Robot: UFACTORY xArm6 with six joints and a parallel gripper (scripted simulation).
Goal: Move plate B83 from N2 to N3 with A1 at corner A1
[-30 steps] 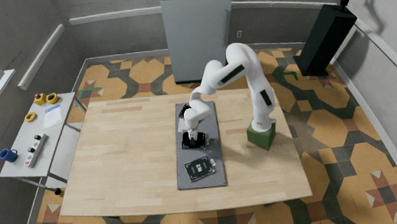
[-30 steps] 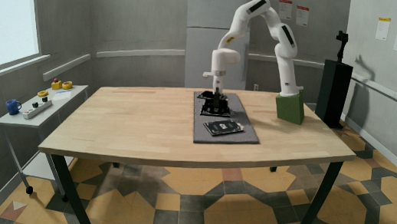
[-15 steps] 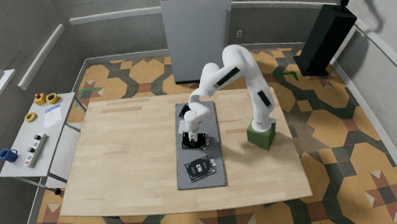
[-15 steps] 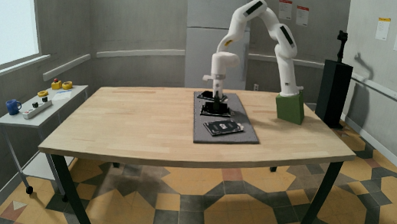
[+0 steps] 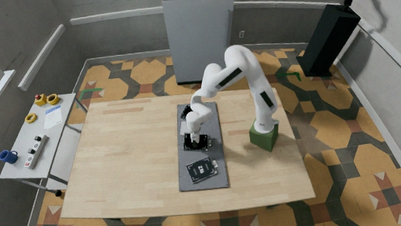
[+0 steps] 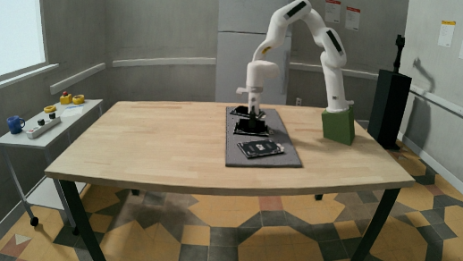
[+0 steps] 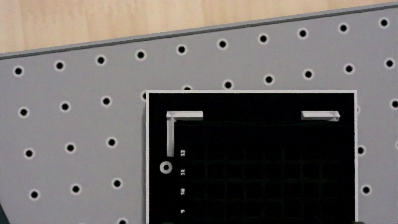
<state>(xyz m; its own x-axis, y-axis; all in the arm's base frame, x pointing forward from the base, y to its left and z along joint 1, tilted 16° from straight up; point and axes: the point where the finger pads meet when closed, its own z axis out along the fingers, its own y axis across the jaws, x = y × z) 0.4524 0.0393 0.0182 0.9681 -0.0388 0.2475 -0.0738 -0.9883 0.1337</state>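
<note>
My hand is 40 mm above the black station.
</note>
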